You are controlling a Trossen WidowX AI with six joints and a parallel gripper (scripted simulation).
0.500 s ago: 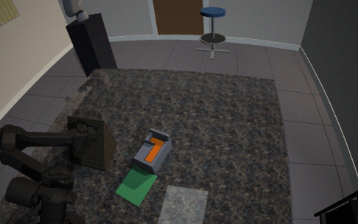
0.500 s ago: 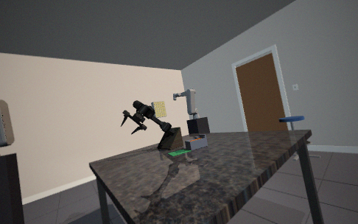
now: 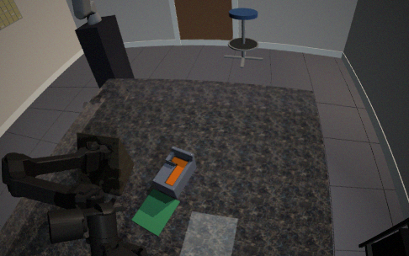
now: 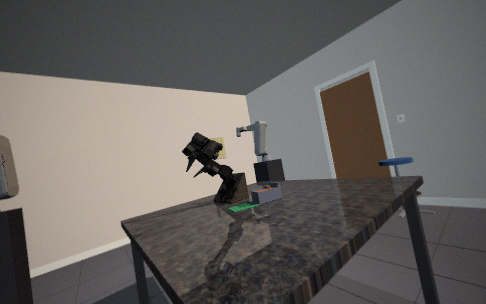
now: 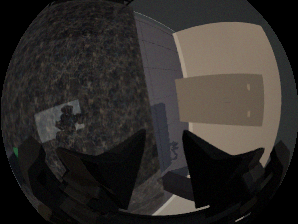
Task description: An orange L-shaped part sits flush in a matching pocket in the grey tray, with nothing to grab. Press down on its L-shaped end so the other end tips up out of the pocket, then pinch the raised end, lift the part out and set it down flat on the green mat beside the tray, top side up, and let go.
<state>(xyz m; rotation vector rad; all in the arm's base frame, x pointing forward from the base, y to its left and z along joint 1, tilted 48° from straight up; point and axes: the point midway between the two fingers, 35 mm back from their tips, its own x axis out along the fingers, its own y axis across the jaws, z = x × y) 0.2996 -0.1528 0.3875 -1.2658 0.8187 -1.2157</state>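
The orange L-shaped part lies 460 mm to the left of my gripper tip, 180 mm below it and 50 mm behind it. Round my gripper tip: green mat (300 mm to the left, 250 mm below, 80 mm behind).
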